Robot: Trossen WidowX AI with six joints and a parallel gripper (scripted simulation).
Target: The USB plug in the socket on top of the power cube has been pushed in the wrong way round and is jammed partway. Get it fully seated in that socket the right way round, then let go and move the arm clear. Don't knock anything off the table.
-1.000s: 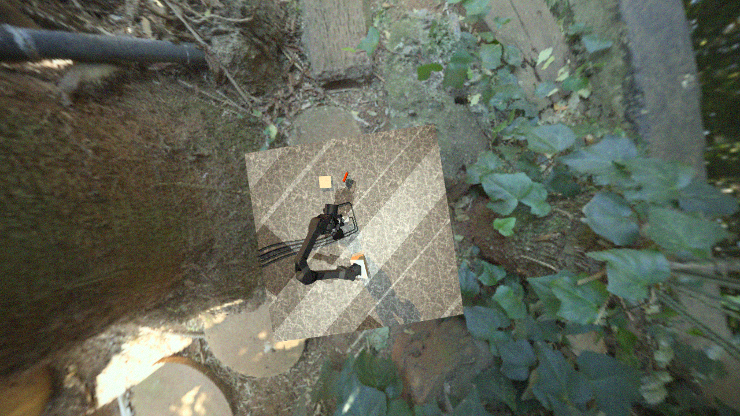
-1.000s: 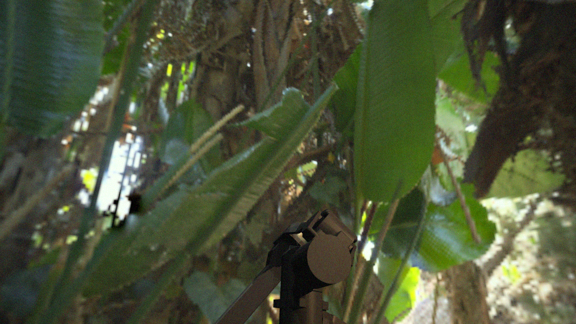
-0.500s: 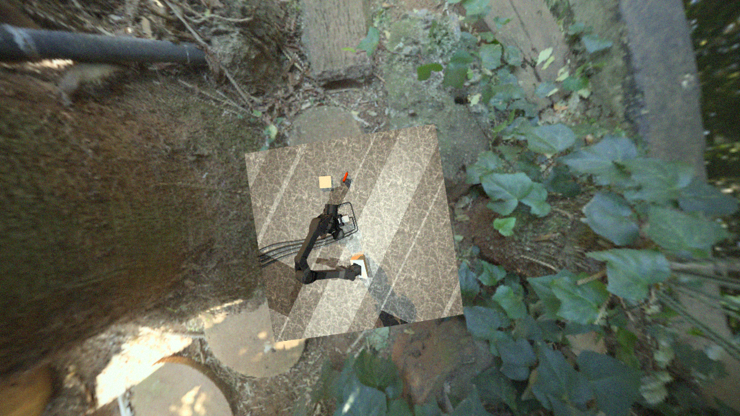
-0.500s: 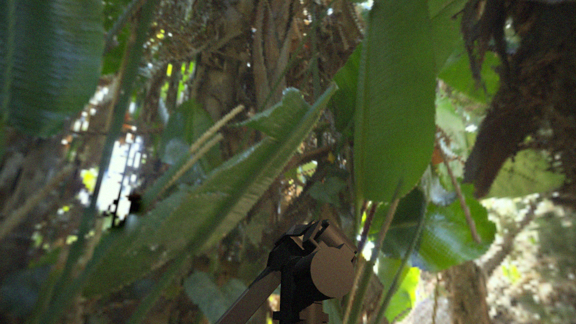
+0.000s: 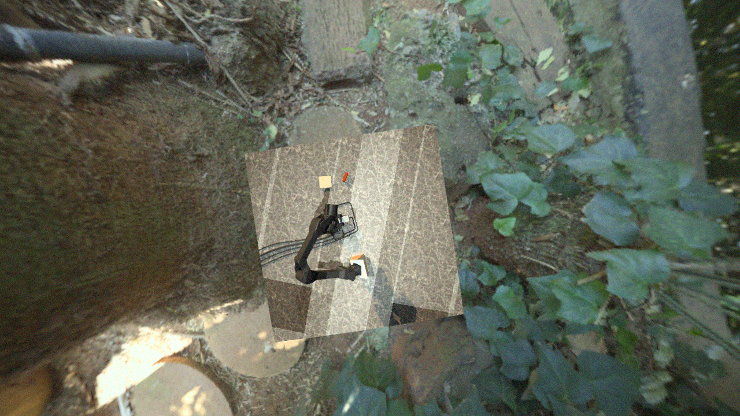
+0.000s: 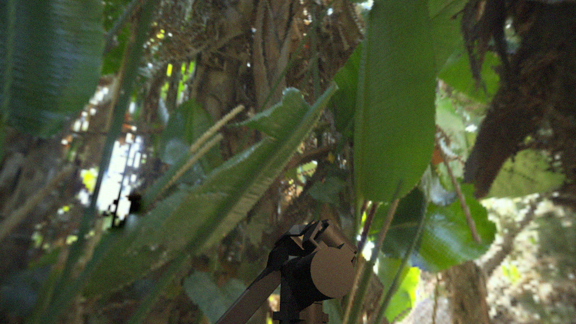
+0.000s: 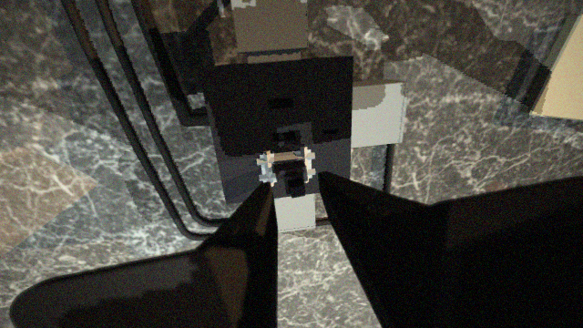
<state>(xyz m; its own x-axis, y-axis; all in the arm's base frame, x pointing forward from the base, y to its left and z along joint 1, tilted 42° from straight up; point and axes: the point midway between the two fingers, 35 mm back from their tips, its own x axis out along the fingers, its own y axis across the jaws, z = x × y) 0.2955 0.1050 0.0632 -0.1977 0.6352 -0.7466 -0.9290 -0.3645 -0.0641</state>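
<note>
Right now my gripper tip is 40 mm above the socket. Also, from my gripper tip: tan box (260 mm ahead, 90 mm to the left, 100 mm below).
</note>
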